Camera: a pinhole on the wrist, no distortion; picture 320 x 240 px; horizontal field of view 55.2 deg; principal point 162.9 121.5 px. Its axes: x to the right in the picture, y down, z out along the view. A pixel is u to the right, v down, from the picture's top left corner.
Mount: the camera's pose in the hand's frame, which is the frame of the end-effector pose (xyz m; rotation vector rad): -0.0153 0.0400 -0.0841 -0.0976 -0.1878 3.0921
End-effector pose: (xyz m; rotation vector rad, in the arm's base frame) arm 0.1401 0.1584 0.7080 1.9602 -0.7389 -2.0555
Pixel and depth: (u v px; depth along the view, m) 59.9 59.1 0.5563
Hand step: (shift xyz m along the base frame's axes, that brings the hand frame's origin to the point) -0.5090 -0.0282 -0.0882
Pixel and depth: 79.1 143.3 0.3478
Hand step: -0.2568 0.0551 -0.0659
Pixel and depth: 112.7 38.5 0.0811
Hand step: -0.0088 -0.0409 0.0307
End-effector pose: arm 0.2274 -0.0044 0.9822 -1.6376 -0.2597 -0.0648
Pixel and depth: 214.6 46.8 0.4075
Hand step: -0.1218 0.3047 -0.1404
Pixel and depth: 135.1 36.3 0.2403
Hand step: -0.0093 0.1562 -0.0903
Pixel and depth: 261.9 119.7 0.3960
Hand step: -0.1981 0.2758 -0.0603
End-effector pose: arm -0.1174 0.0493 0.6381 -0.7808 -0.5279 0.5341
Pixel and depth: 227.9 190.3 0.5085
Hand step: -0.3347 0.0265 0.2985
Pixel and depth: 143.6 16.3 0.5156
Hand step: -0.3242 0.3139 0.1500
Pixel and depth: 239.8 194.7 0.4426
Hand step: -0.2978 0.0043 0.2478
